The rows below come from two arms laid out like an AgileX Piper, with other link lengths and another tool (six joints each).
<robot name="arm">
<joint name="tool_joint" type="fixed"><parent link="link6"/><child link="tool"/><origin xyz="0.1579 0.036 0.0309" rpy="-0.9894 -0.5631 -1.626"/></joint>
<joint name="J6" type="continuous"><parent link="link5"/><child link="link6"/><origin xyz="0.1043 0 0.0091"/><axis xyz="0.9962 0 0.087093"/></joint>
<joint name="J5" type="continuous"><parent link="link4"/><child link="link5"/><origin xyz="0 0 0"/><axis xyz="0 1 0"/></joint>
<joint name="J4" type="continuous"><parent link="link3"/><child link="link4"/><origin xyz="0.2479 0 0.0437"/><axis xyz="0.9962 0 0.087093"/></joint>
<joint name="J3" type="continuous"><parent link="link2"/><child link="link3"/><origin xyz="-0.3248 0 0.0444"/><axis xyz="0 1 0"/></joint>
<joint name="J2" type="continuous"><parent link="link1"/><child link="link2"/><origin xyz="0 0 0"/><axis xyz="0 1 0"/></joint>
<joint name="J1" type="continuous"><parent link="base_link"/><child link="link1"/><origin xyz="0 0 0.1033"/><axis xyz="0 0 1"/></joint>
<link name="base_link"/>
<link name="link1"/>
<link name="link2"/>
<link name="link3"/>
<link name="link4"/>
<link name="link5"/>
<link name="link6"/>
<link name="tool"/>
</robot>
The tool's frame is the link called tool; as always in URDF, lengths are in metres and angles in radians. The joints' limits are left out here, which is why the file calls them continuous.
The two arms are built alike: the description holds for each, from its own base.
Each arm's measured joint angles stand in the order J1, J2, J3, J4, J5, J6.
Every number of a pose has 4 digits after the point. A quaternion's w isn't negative.
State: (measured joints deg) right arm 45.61 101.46 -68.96 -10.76 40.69 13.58; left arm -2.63 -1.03 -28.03 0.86 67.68 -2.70
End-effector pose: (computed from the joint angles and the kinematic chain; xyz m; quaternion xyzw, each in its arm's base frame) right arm 0.3210 0.3305 0.0773 -0.9099 0.1168 -0.1945 0.3473; left arm 0.1002 0.0358 0.1671 -0.7001 0.3117 -0.5091 0.3917
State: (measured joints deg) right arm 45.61 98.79 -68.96 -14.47 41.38 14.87; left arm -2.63 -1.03 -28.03 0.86 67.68 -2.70
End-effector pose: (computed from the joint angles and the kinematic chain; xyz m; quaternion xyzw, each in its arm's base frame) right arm 0.3281 0.3217 0.0978 -0.9051 0.1025 -0.2223 0.3476; left arm 0.1002 0.0358 0.1671 -0.7001 0.3117 -0.5091 0.3917
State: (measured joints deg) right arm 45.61 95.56 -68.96 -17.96 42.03 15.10; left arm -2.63 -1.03 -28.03 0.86 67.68 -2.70
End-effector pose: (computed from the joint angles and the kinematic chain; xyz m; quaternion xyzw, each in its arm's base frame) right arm 0.3339 0.3126 0.1231 -0.8984 0.0813 -0.2520 0.3504; left arm 0.1002 0.0358 0.1671 -0.7001 0.3117 -0.5091 0.3917
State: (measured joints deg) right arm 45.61 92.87 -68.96 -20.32 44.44 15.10; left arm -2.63 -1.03 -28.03 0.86 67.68 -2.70
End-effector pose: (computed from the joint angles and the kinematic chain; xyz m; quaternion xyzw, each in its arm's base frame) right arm 0.3336 0.2985 0.1398 -0.8981 0.0712 -0.2689 0.3406; left arm 0.1002 0.0358 0.1671 -0.7001 0.3117 -0.5091 0.3917
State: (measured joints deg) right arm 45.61 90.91 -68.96 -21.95 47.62 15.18; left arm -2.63 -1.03 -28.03 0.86 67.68 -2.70
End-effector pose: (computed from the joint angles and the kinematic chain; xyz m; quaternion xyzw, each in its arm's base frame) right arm 0.3306 0.2827 0.1488 -0.9020 0.0697 -0.2771 0.3237; left arm 0.1002 0.0358 0.1671 -0.7001 0.3117 -0.5091 0.3917
